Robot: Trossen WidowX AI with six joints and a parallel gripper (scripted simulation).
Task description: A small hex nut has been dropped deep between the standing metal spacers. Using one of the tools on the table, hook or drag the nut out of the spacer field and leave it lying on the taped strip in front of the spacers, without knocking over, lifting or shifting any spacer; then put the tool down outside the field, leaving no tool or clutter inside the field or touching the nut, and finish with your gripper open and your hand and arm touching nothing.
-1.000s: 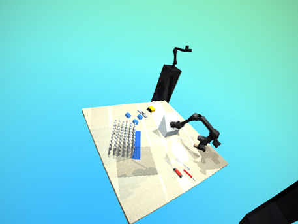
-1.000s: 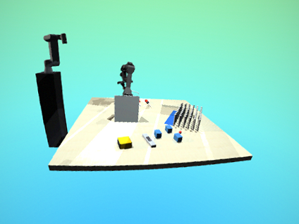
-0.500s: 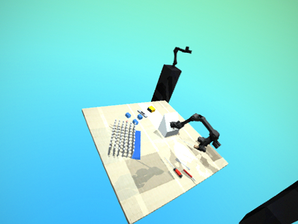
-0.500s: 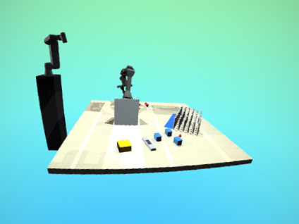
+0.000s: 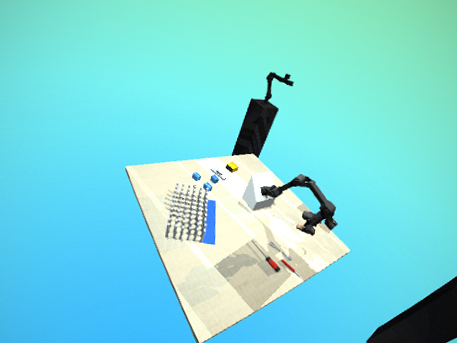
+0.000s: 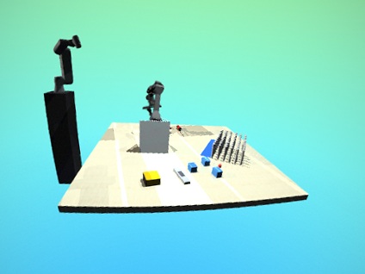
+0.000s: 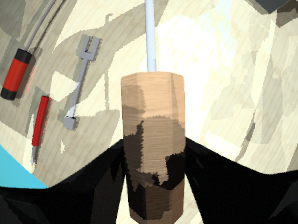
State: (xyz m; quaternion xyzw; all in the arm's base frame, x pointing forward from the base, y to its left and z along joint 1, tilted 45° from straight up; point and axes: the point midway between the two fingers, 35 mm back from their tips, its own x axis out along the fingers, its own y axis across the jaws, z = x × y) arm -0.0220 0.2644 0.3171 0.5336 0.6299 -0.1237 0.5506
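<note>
Right now the wooden-handled tool is 60 mm ahead of my gripper tip and 80 mm to the right of it. Round my gripper tip: grey forked tool (140 mm ahead, 20 mm to the left, 140 mm below); blue taped strip (470 mm ahead, 370 mm to the right, 150 mm below); red tool (160 mm ahead, 170 mm to the left, 140 mm below).
</note>
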